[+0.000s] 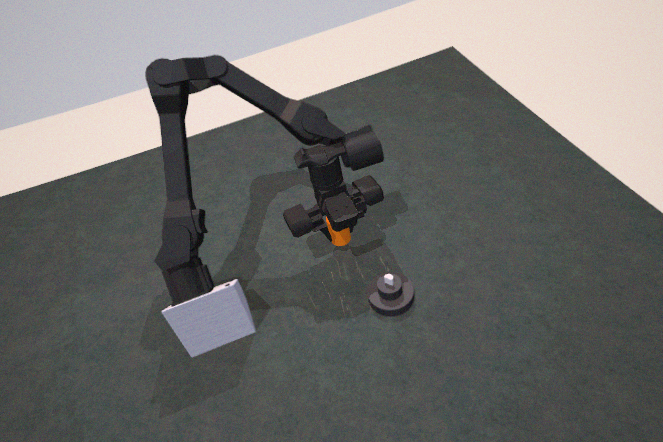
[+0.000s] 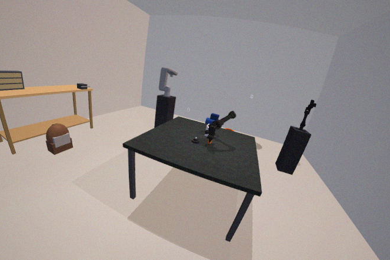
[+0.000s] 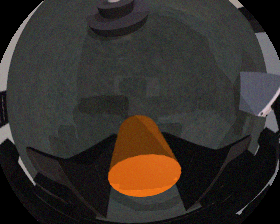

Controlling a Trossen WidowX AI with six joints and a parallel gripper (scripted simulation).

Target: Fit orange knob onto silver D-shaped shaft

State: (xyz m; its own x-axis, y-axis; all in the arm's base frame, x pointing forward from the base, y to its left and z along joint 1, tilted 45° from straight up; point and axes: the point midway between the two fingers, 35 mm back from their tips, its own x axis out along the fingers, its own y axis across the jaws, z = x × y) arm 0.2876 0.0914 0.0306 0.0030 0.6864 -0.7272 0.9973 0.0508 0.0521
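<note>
My gripper tip is now 4 cm short of the dark round pedestal and 16 cm to the left of it. From my gripper tip the other things lie so: orange knob (4 cm above).
</note>
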